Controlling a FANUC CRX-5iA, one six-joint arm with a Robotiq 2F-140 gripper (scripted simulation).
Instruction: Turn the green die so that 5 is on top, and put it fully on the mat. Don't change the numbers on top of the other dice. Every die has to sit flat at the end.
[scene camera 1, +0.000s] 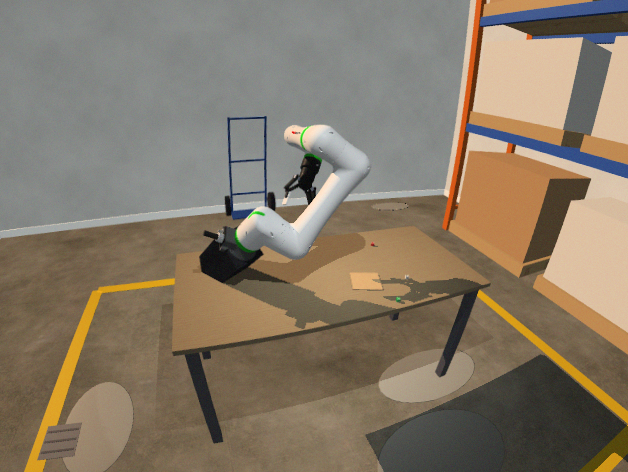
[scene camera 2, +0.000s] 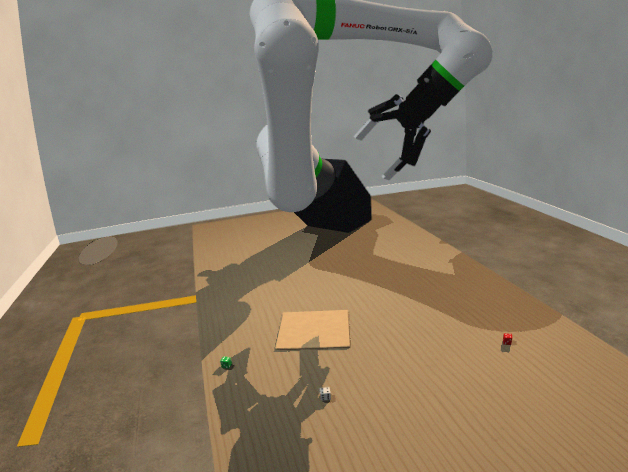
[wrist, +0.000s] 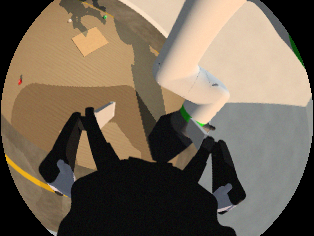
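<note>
There's a tan mat (scene camera 2: 313, 329) you'd see along with the gripper (scene camera 2: 371, 157), and then the gripper (wrist: 151, 116) is visible from the wrist as well.
</note>
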